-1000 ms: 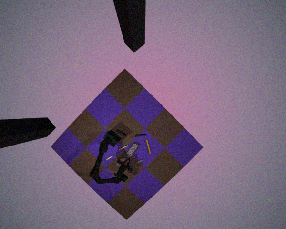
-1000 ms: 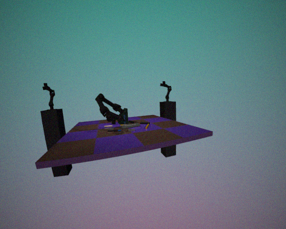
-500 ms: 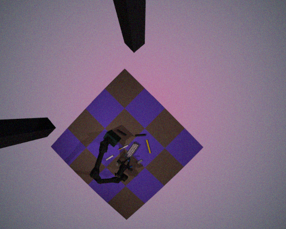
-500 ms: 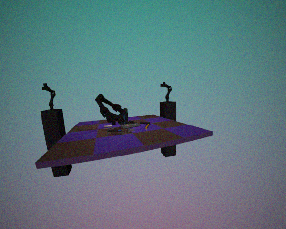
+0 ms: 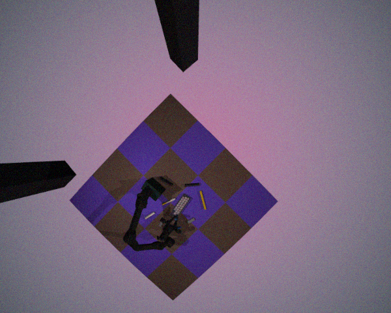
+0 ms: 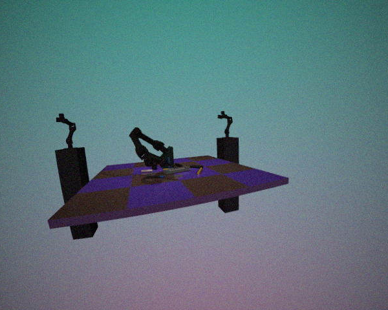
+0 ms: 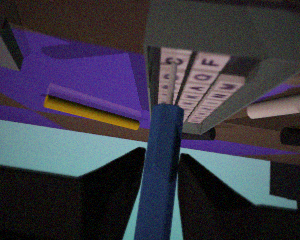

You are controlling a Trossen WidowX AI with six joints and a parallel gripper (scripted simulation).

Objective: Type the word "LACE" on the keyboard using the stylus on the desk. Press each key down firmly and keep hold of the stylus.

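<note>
Now: the e key 9 cm to the left of my gripper tip, 6 cm below it and 4 cm behind it. Round my gripper tip: grey block: 12 cm ahead, 6 cm below, 5 cm to the left; blue stylus: 1 cm below; white marker: 13 cm behind, 6 cm below, 1 cm to the left.
</note>
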